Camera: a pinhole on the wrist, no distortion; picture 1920 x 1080 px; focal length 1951.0 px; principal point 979.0 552.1 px. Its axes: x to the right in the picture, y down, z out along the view. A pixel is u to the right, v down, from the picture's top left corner.
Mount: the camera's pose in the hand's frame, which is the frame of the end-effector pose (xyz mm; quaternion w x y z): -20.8 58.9 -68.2 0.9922 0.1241 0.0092 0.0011
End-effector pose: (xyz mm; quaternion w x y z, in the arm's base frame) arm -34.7 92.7 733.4 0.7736 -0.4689 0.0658 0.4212
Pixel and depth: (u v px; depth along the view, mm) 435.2 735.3 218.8
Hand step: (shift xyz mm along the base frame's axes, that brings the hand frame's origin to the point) -111.0 76.3 104.8
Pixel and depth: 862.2 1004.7 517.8
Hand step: -196.8 347.0 244.8
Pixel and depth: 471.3 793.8 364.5
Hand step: -165.5 170.9 210.0
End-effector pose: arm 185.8 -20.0 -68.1 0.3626 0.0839 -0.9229 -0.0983
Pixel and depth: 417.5 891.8 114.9
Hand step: -0.1 65.8 -56.6
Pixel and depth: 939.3 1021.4 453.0
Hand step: -261.6 104.0 -286.8
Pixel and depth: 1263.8 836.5 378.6
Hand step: -245.1 46.9 -191.6
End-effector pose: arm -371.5 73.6 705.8 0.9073 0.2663 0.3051 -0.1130
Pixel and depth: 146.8 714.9 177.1
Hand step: -9.1 -31.5 142.1
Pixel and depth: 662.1 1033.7 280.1
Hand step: 81.8 -72.2 209.6
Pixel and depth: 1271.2 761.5 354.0
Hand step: 173.6 -150.7 170.2
